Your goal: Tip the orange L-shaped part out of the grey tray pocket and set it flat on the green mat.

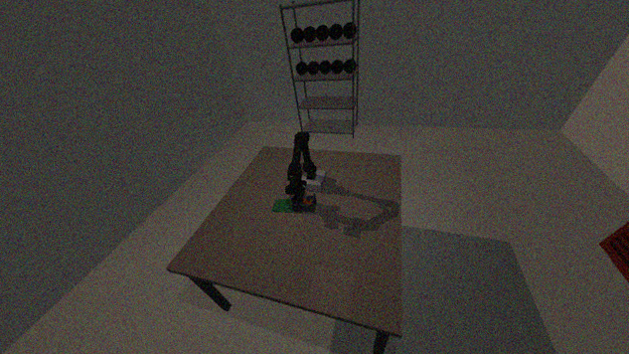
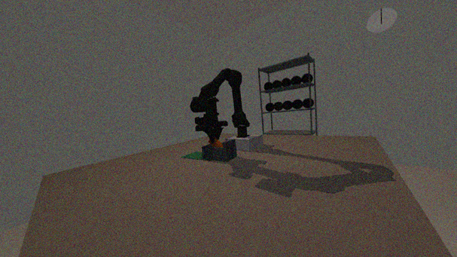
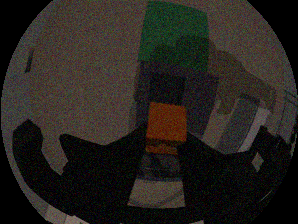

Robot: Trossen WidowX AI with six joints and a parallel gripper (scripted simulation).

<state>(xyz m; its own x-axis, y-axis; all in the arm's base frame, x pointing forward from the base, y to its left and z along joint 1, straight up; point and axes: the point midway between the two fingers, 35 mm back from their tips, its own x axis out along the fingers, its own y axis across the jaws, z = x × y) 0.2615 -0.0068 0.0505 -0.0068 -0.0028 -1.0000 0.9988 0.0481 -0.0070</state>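
Right now my gripper tip is 15 cm to the left of the green mat, 10 cm above it and 1 cm past it. Round my gripper tip: orange part: 3 cm to the left, 3 cm below, 2 cm behind.
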